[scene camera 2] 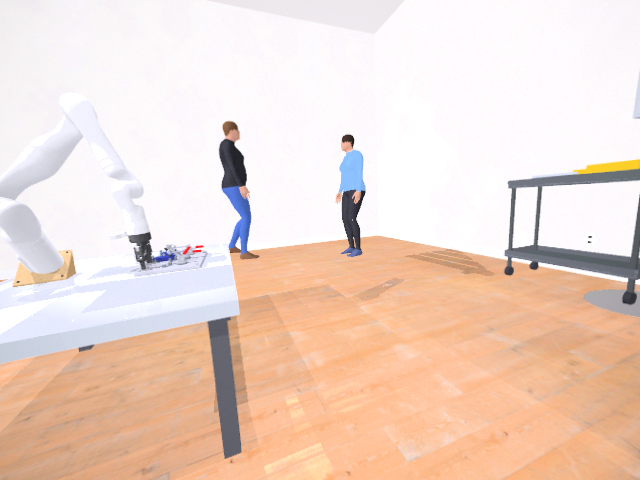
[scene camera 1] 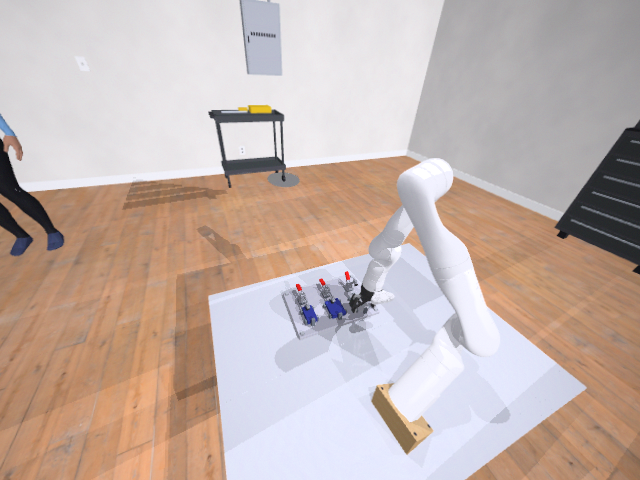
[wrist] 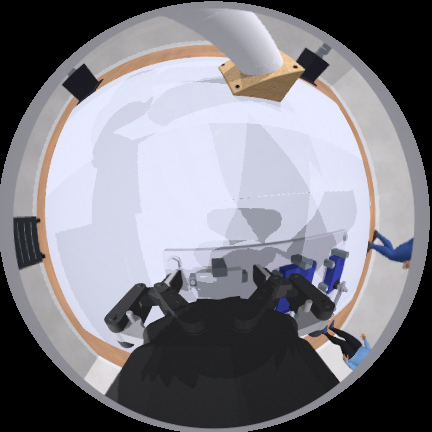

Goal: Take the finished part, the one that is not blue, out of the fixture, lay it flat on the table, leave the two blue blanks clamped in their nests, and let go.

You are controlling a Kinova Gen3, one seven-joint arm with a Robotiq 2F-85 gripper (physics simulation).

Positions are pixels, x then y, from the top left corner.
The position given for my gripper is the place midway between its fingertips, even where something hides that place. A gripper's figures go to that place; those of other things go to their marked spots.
Labels:
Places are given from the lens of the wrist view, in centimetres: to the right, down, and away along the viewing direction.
my gripper (wrist: 216,275): 0, 7, 14
finished part (wrist: 208,286): 0, 8, 12

